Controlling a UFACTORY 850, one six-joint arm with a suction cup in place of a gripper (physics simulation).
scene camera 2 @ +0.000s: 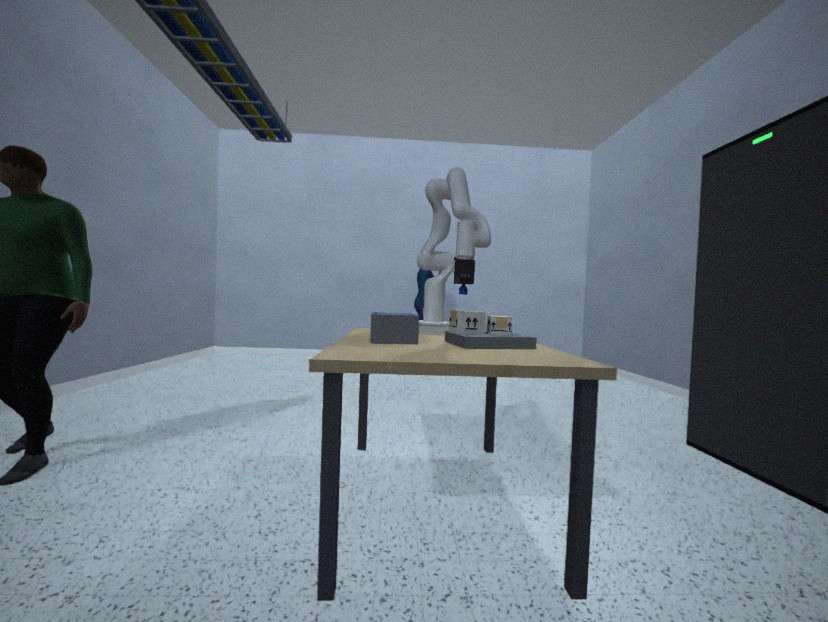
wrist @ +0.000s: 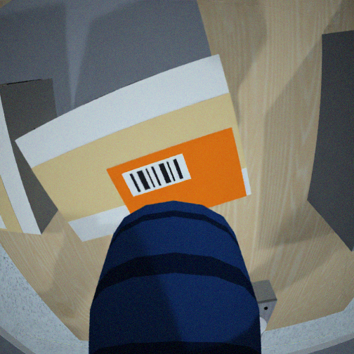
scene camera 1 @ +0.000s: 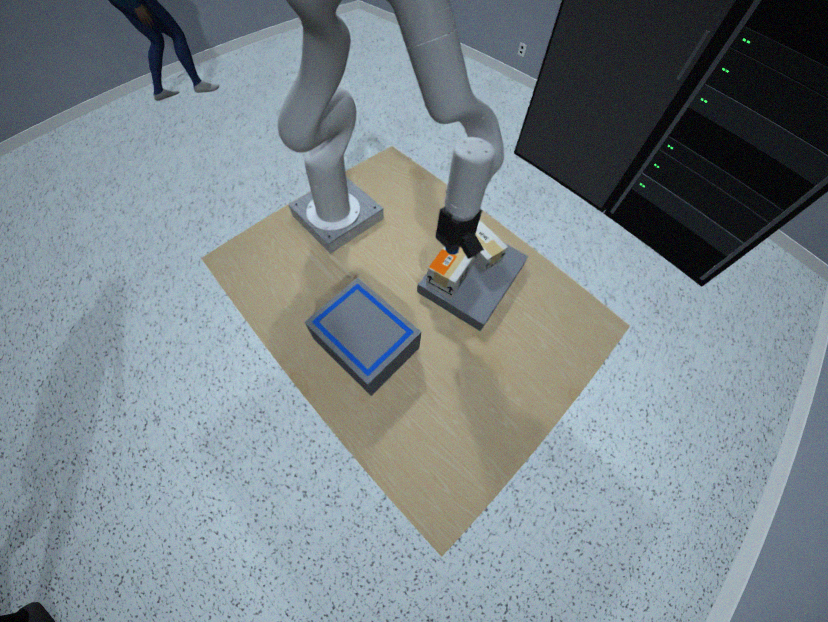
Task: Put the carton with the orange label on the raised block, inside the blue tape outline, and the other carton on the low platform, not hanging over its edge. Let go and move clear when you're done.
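The carton with the orange label (scene camera 1: pixel 441 263) (scene camera 2: pixel 471 322) (wrist: pixel 212 165) stands upright on the low platform (scene camera 1: pixel 491 296) (scene camera 2: pixel 498 342) (wrist: pixel 150 40), near its left corner in scene camera 1. The other carton (scene camera 1: pixel 493 250) (scene camera 2: pixel 501 324) (wrist: pixel 20 200) stands on the same platform behind it, with a gap between them. The raised block (scene camera 1: pixel 364 328) (scene camera 2: pixel 394 330) (wrist: pixel 336 140) bears the blue tape outline (scene camera 1: pixel 366 372), with no carton inside. My suction cup (scene camera 1: pixel 452 249) (scene camera 2: pixel 463 290) (wrist: pixel 175 250) hangs above the orange-labelled carton, apart from it and holding nothing.
The wooden table (scene camera 1: pixel 428 401) (scene camera 2: pixel 461 366) carries the robot's base plate (scene camera 1: pixel 332 239) behind the block. A dark server rack (scene camera 1: pixel 582 100) (scene camera 2: pixel 756 301) stands on the floor to the right. A person in green (scene camera 2: pixel 40 247) stands at the left, and a person in blue (scene camera 1: pixel 160 33) is at the back.
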